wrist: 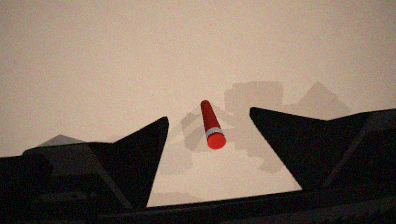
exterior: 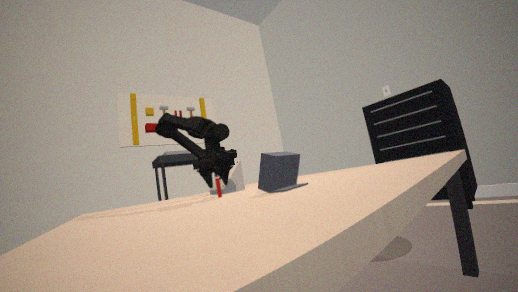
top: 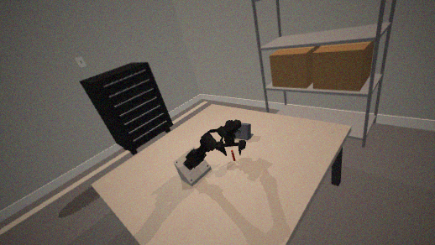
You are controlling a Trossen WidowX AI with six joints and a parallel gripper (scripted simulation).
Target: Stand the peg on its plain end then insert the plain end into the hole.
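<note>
My gripper tip is now 20 mm below the red peg. Also, from my gripper tip: grey sloped panel (240 mm ahead, 90 mm to the left, 20 mm above).
</note>
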